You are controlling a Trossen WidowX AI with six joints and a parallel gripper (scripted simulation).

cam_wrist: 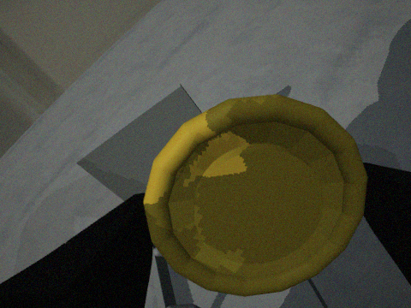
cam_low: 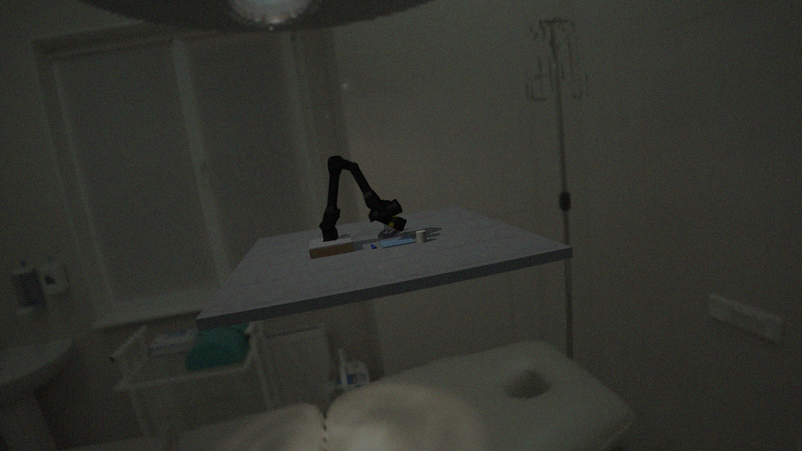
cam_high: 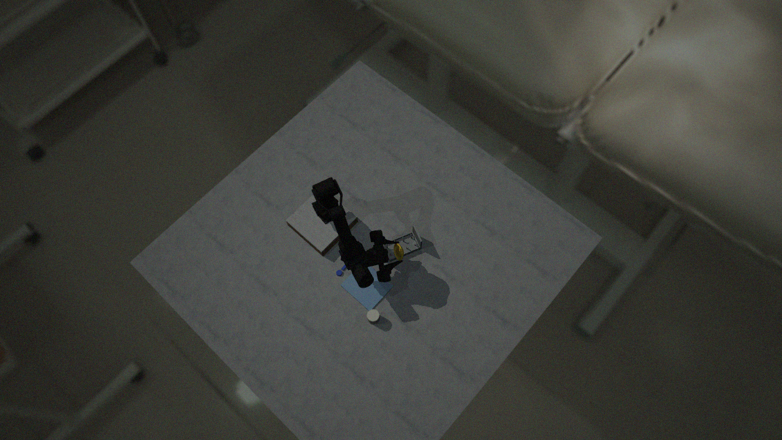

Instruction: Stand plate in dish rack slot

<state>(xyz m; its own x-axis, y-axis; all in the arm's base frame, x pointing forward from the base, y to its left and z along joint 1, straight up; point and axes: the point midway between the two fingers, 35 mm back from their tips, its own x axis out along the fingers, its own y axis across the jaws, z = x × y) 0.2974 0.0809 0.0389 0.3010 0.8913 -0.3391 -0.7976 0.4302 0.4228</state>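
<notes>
The grey dish rack is 3 cm behind my gripper tip, 3 cm to the left of it and 5 cm below it. From my gripper tip the other things lie so: small white cup 12 cm ahead, 22 cm to the right, 5 cm below; light blue mat 17 cm to the right, 7 cm below; yellow plate 1 cm to the right.
</notes>
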